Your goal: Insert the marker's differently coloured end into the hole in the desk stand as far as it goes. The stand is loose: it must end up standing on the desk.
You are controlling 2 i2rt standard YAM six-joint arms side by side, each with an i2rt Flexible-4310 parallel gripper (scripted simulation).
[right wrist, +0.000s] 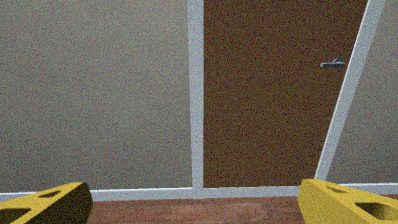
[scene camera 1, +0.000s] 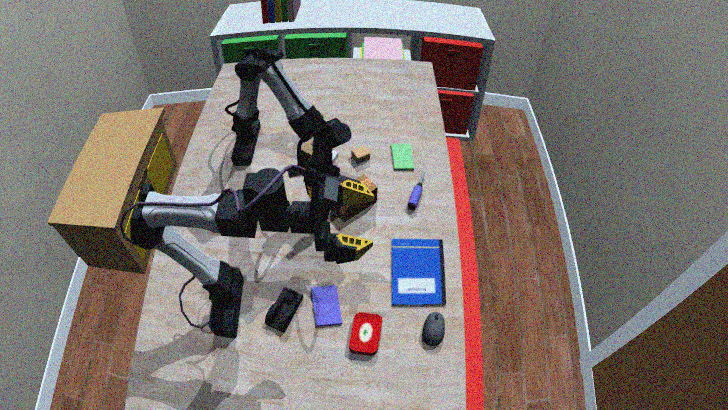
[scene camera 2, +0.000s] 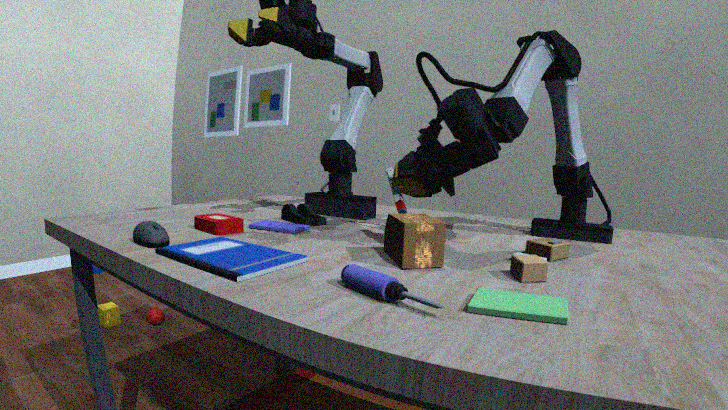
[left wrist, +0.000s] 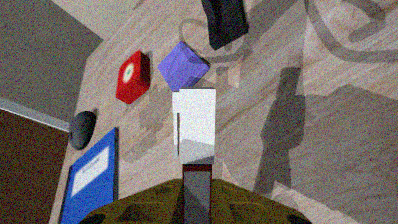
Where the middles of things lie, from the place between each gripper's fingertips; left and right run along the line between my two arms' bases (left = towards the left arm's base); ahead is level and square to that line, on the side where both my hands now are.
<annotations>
The brown block-shaped stand [scene camera 2: 412, 240] lies 90 mm ahead of my left hand [scene camera 2: 394, 185], 80 mm below it and 60 mm to the left of it. Also, from my left hand: purple pad [scene camera 1: 326, 305]: 270 mm to the right, 110 mm below, 10 mm ahead; mouse [scene camera 2: 149, 233]: 350 mm to the right, 290 mm ahead, 100 mm below.
The purple pad lies 44 cm below my right hand [scene camera 1: 373, 220], 10 cm behind it and 4 cm to the left of it. The rest, counted from my right hand: brown block-shaped stand (41 cm below, 37 cm to the left, 1 cm behind); mouse (43 cm below, 18 cm ahead, 4 cm to the right).
</annotations>
